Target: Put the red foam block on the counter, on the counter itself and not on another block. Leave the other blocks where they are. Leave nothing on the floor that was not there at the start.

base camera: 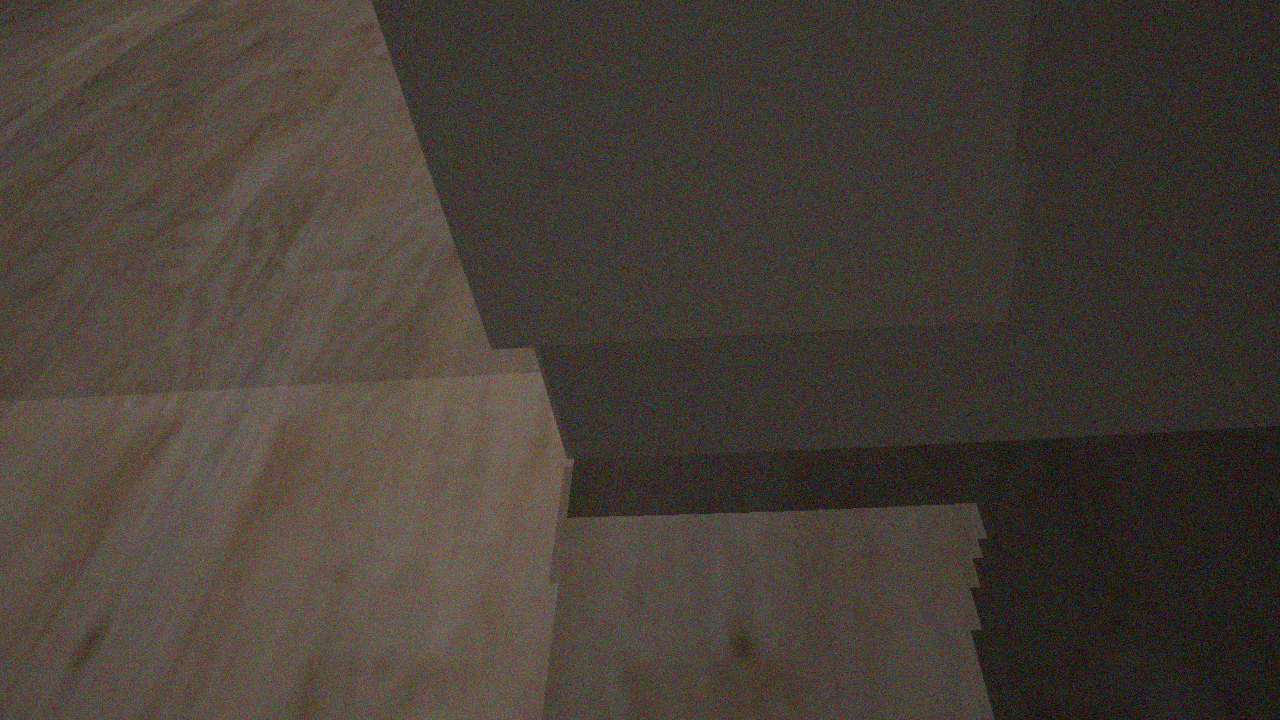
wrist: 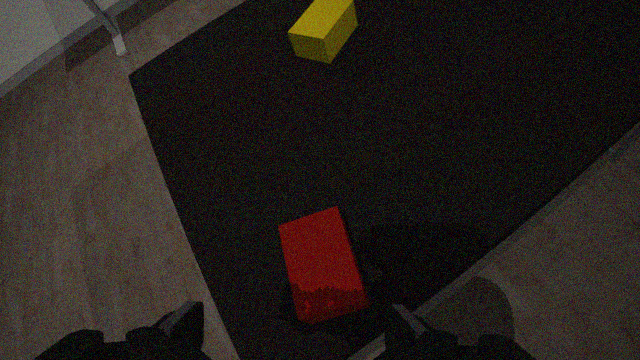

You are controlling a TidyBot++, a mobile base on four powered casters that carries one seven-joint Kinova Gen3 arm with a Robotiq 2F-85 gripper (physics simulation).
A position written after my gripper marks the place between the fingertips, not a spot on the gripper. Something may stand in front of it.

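Observation:
There is a red foam block [wrist: 325, 279] that I can see, though in the base camera view the block is out of frame. I also see my gripper [wrist: 295, 324], as well as a counter [wrist: 442, 139].

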